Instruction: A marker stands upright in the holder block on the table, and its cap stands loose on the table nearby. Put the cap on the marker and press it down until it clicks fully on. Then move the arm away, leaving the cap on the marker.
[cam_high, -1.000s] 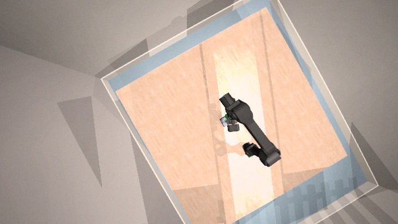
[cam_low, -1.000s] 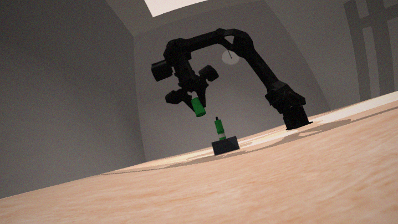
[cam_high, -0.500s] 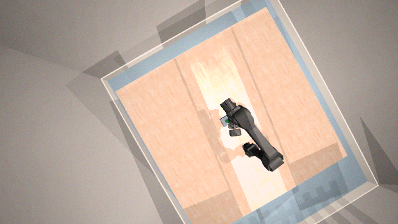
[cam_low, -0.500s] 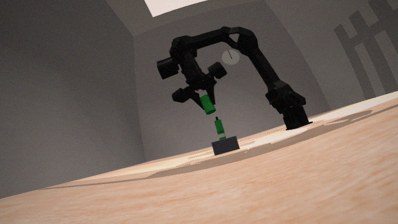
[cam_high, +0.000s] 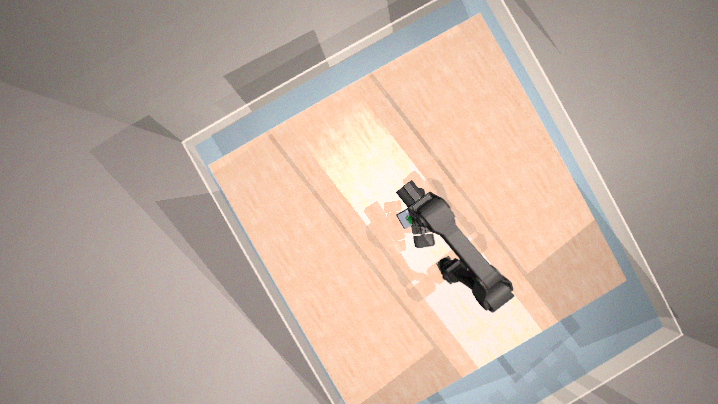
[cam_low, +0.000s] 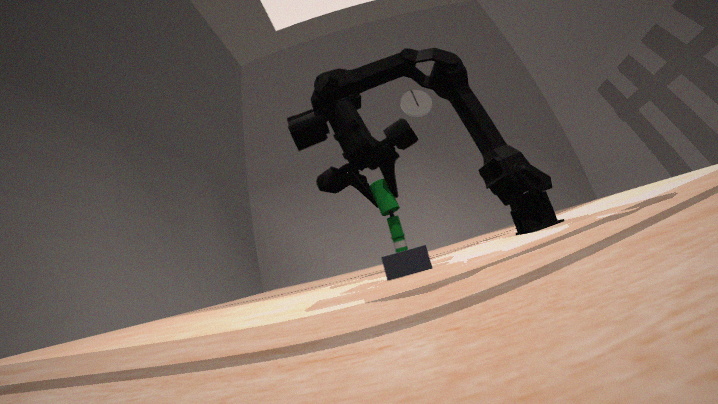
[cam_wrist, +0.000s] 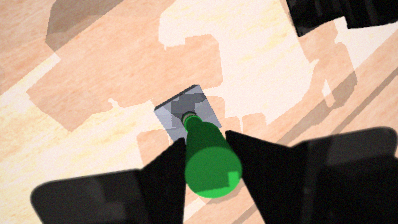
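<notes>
Now: gripper tip 1 cm to the right of the green marker and 4 cm above it. From my gripper tip the other things lie so: green cap (1 cm above); dark holder block (1 cm to the left, 10 cm below).
</notes>
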